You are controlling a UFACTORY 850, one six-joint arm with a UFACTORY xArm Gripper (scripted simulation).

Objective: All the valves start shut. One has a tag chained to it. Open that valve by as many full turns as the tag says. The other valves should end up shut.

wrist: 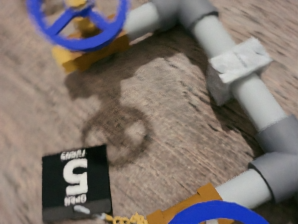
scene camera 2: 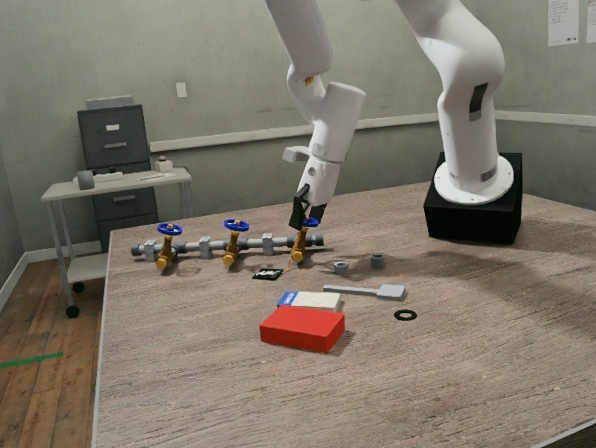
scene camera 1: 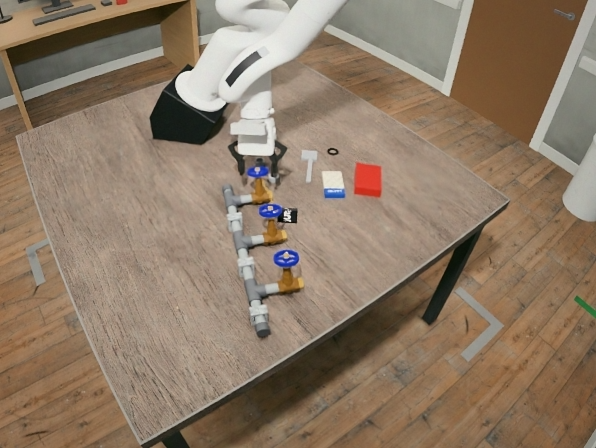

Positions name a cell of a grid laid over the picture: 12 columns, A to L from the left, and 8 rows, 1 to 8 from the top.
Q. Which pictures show the red block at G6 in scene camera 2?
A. Scene camera 2 and scene camera 1 only.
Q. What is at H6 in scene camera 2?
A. A grey t-shaped tool.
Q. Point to a red block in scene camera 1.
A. At H4
